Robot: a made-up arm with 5 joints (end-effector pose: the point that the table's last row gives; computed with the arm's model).
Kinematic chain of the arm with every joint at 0, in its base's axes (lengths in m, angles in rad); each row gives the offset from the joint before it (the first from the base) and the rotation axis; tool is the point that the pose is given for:
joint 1: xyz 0 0 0.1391 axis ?
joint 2: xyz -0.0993 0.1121 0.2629 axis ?
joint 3: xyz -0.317 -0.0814 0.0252 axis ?
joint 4: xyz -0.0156 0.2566 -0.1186 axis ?
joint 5: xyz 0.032 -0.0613 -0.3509 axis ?
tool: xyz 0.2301 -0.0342 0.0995
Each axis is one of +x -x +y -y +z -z.
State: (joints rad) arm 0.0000 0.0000 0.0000 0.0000 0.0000
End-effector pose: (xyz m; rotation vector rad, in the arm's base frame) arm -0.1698 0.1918 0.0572 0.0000 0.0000 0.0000
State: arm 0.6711 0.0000 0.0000 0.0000 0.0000
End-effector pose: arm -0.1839 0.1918 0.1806 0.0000 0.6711 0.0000
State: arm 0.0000 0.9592 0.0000 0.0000 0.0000
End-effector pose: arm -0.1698 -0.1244 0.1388 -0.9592 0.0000 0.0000
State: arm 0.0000 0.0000 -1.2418 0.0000 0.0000
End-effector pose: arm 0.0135 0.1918 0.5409 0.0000 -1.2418 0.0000
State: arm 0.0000 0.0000 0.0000 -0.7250 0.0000
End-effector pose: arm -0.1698 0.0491 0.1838 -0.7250 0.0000 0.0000
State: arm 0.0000 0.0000 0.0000 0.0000 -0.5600
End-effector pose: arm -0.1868 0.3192 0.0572 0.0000 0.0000 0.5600
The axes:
joint 1: +y
joint 2: -x
joint 3: +y
joint 4: +x
joint 5: -z

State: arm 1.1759 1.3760 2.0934 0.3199 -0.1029
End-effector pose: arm -0.2606 0.1473 0.9725 -1.6089 2.2507 -1.2020
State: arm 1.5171 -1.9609 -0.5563 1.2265 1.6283
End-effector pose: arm 0.6925 0.3579 0.3681 -1.4487 -0.8010 1.5511
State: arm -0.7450 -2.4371 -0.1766 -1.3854 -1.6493
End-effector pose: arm -0.5533 0.3351 0.2584 0.3094 -1.3652 1.6334
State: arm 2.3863 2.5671 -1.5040 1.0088 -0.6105
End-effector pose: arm 0.0270 -0.1050 0.3807 -1.6308 -1.0911 -2.0116
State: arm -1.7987 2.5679 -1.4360 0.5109 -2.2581
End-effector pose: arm -0.0908 -0.3011 -0.0486 -1.9136 1.9537 0.4597
